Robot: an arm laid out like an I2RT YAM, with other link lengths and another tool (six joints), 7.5 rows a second.
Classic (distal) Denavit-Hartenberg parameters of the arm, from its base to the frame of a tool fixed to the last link. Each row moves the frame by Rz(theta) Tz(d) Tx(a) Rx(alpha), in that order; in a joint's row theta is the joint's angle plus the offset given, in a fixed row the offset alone. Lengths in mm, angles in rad.
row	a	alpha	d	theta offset
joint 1	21.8	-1.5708	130.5	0
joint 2	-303.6	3.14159	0	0
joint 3	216.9	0	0	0.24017
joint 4	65.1	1.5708	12.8	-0.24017
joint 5	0	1.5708	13	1.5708
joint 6	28.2	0.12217	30.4	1.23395
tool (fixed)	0	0	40.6	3.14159
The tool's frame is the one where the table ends.
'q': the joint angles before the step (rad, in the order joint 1, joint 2, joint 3, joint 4, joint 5, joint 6). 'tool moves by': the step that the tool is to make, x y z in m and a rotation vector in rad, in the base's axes. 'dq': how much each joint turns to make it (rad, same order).
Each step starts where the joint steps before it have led.
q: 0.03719, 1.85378, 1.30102, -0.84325, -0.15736, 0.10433
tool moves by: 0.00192, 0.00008, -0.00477, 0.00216, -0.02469, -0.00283
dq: -0.00039, -0.00037, -0.02212, 0.04693, -0.00077, 0.00267
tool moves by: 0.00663, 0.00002, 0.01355, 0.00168, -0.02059, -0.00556
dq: -0.00112, -0.00193, 0.06370, -0.04427, 0.00002, 0.00460
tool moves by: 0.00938, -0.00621, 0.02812, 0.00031, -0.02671, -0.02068
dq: -0.02062, -0.00036, 0.13275, -0.10641, 0.00037, -0.00002
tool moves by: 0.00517, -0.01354, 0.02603, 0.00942, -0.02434, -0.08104
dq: -0.04540, 0.00000, 0.12058, -0.09044, 0.00000, 0.03738
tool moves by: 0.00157, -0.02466, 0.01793, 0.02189, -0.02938, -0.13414
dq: -0.08201, -0.00001, 0.08198, -0.04499, -0.00763, 0.05760
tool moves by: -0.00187, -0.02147, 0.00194, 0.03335, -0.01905, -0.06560
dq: -0.07401, 0.00038, 0.00840, 0.00648, -0.03662, 0.00344
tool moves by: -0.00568, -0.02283, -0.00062, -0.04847, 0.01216, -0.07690
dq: -0.06027, 0.00001, -0.00189, 0.00037, 0.05264, -0.00039
